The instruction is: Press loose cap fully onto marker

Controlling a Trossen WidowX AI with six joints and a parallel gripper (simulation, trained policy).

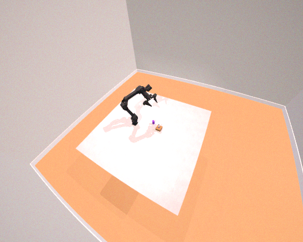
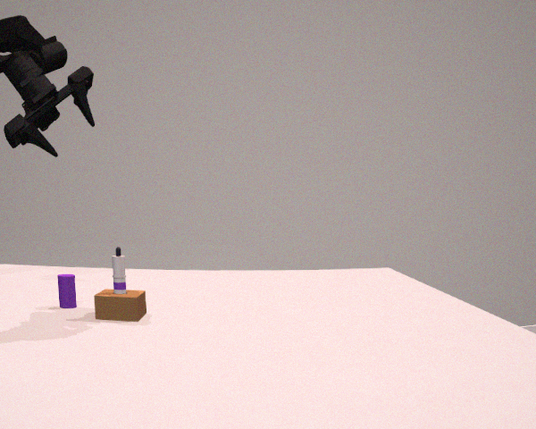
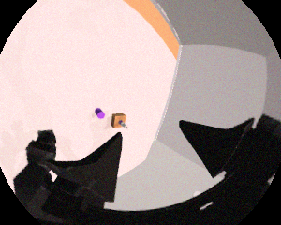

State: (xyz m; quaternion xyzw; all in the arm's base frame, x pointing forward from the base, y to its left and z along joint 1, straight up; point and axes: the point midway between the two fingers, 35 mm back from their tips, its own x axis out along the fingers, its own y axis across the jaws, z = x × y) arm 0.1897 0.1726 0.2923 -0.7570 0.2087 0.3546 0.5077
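Now: the purple cap 240 mm below my gripper tip, 70 mm to the right of it and 10 mm ahead of it. Round my gripper tip: brown holder block 250 mm below, 120 mm to the right, 110 mm ahead.
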